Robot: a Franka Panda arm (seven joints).
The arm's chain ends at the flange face. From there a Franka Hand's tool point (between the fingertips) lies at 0.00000 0.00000 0.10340 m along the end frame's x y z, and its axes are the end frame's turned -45 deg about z.
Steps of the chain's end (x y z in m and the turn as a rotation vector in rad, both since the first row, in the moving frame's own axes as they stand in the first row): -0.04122 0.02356 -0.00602 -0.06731 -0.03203 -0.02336; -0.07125 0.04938 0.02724 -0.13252 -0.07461 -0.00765; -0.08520 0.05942 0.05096 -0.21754 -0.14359 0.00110
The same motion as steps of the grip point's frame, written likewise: -0.05303 -0.00983 -0.00631 -0.02495 -0.07024 -0.02336; -0.10037 -0.01119 0.02605 -0.04095 -0.14646 -0.00765; -0.12837 -0.01290 0.04747 -0.05229 -0.25536 0.00110
